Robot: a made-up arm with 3 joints. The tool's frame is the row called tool. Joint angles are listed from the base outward. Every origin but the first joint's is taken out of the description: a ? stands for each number. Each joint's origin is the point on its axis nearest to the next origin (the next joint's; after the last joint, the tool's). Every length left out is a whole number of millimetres.
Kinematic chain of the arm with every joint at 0, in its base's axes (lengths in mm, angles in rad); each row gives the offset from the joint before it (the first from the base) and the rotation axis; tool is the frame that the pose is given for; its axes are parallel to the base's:
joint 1: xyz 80 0 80 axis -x
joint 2: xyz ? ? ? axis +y
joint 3: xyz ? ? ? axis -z
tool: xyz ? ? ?
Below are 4 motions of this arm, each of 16 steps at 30 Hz.
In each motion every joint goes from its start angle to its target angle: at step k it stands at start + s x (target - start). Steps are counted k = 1, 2, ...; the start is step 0. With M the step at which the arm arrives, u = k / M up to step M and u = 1 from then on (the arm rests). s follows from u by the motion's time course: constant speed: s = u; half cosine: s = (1 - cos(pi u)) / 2; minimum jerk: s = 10 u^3 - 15 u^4 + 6 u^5.
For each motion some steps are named. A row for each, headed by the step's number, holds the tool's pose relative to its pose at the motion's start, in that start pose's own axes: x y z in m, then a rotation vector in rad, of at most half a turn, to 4 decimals.
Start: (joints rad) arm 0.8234 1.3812 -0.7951
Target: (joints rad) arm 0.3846 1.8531 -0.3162
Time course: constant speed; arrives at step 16
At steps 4, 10, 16:
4: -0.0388 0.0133 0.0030 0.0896 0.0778 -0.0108
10: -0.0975 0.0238 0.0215 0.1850 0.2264 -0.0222
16: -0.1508 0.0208 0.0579 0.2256 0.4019 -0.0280

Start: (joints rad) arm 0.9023 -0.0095 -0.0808
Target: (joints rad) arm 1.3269 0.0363 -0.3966
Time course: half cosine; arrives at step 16
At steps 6, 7, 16:
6: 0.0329 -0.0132 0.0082 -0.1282 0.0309 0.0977
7: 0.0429 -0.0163 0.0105 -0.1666 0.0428 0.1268
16: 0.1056 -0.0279 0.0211 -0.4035 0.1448 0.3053

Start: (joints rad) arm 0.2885 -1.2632 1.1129
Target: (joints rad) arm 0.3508 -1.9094 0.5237
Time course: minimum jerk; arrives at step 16
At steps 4, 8, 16:
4: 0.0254 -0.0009 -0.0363 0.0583 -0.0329 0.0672
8: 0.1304 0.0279 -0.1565 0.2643 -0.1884 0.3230
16: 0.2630 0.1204 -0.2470 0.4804 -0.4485 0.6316

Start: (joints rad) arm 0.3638 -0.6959 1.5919
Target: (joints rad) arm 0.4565 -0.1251 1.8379
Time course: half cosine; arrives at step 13
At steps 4, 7, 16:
4: -0.0100 0.0000 0.0659 -0.1224 -0.0220 -0.0412
7: -0.0312 0.0188 0.1663 -0.3146 -0.0734 -0.1100
16: -0.0677 0.0736 0.2782 -0.5530 -0.1675 -0.2016

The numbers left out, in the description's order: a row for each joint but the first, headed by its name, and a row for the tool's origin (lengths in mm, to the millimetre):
joint 2: 0 310 -100
joint 3: -230 0 -10
tool: -10 -350 0

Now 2 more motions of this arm.
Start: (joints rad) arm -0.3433 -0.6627 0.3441
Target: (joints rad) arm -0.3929 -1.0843 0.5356
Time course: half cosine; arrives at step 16
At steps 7, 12, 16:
7: -0.0228 0.0115 -0.0644 0.0770 -0.1520 -0.0905
12: -0.0349 0.0346 -0.1427 0.1747 -0.3165 -0.1934
16: -0.0354 0.0444 -0.1689 0.2090 -0.3685 -0.2269

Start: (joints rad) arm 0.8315 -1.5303 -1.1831
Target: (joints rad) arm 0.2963 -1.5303 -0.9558
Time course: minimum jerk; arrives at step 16
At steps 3, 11, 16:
3: -0.0020 -0.0038 0.0002 0.0004 -0.0010 -0.0372
11: -0.0385 -0.0369 0.0021 0.0083 -0.0159 -0.6249
16: -0.0459 -0.0380 0.0023 0.0105 -0.0192 -0.7621

